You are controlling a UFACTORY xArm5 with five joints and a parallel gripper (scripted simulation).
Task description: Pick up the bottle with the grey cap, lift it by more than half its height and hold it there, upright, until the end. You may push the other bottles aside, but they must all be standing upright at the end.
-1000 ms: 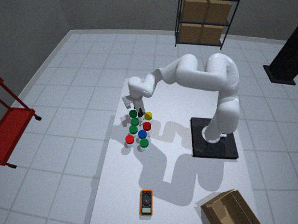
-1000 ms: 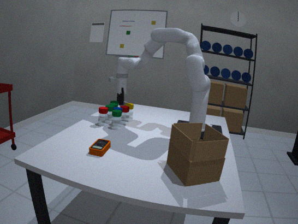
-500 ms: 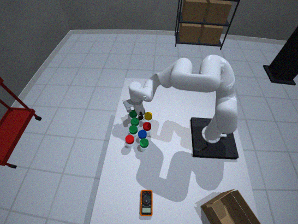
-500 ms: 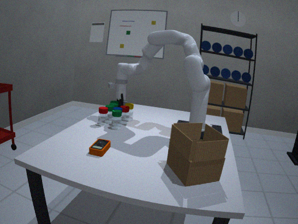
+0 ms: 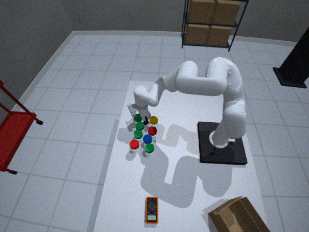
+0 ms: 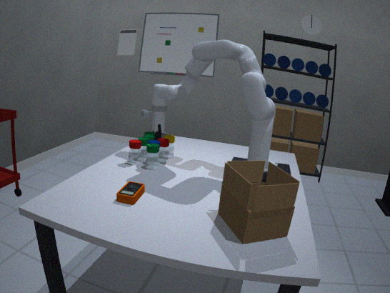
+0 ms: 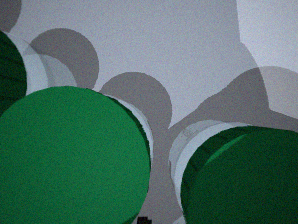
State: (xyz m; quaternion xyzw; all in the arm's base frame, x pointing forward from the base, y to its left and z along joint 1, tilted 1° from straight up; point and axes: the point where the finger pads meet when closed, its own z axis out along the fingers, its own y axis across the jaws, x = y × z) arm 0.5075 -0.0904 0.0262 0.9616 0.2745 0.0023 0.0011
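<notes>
My gripper is now 2 cm past the grey-capped bottle, 1 cm to the left of it and 1 cm above it. From my hand the other things lie so: blue-capped bottle (5 cm behind, 16 cm to the left, 1 cm below); yellow-capped bottle (7 cm behind, 2 cm to the left, 1 cm below).
</notes>
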